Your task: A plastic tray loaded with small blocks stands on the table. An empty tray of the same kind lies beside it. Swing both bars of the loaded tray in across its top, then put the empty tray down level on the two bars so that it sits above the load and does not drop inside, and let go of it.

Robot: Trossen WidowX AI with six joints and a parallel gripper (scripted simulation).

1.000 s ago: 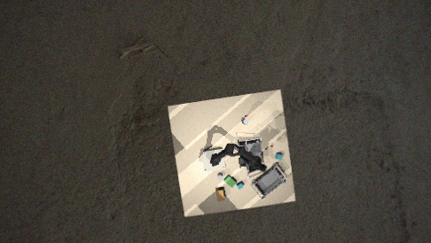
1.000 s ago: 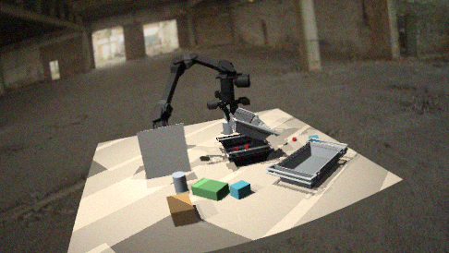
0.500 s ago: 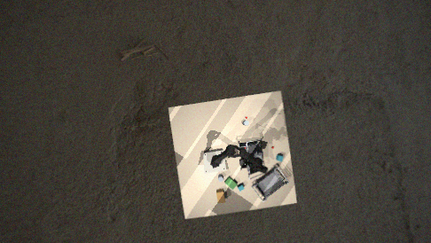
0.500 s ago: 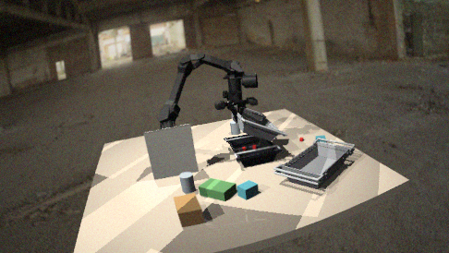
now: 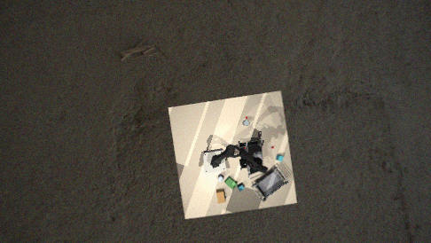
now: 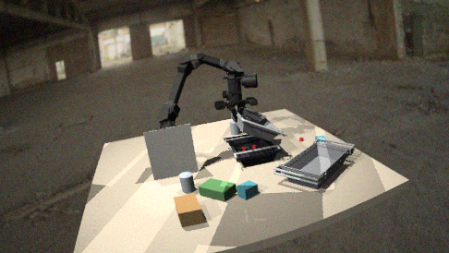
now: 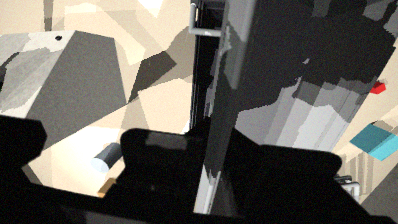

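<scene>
My gripper tip is 80 mm short of the light grey tray, 20 mm to the left of it and 10 mm above it. Round my gripper tip: small red cube (340 mm ahead, 170 mm below, 30 mm to the right); then green block (270 mm to the right, 230 mm behind, 160 mm below); then orange block (380 mm behind, 370 mm to the right, 150 mm below).
</scene>
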